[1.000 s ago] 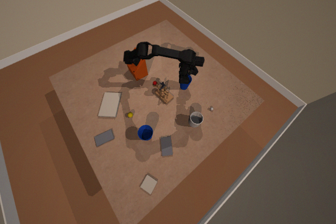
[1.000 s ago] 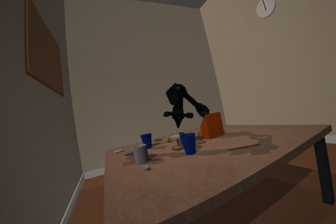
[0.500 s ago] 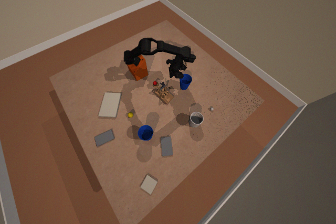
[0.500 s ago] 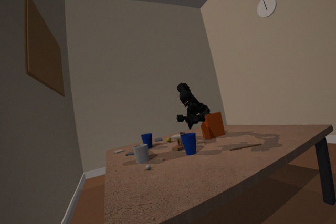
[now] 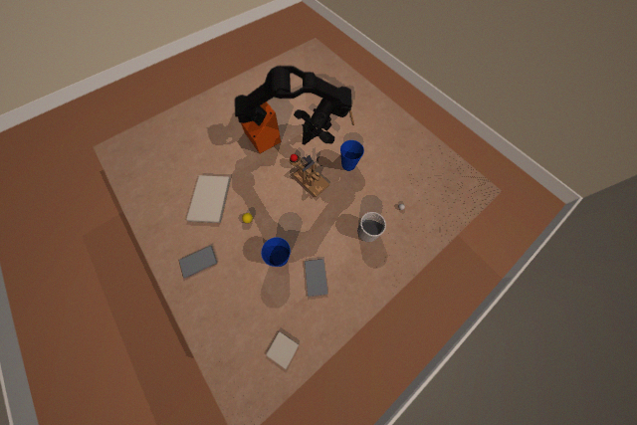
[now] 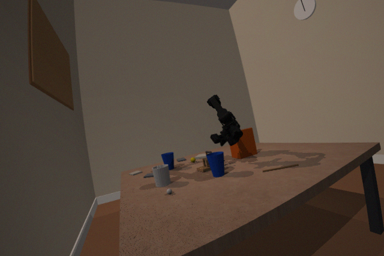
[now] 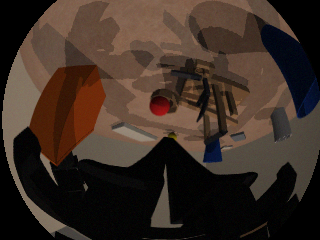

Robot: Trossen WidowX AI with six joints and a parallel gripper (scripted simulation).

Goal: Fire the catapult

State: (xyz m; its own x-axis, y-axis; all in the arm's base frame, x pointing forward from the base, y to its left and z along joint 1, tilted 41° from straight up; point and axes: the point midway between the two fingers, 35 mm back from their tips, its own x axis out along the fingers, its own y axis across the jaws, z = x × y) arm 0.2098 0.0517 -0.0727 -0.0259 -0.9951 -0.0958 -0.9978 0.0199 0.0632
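Right now the red ball is 70 mm below my gripper tip, 50 mm to the right of it and 10 mm behind it. Also, from my gripper tip: yellow ball 340 mm to the right, 110 mm below, 70 mm ahead; then wooden catapult 80 mm below, 60 mm ahead, 20 mm to the right; then thin stick 360 mm to the left, 120 mm below, 80 mm behind.
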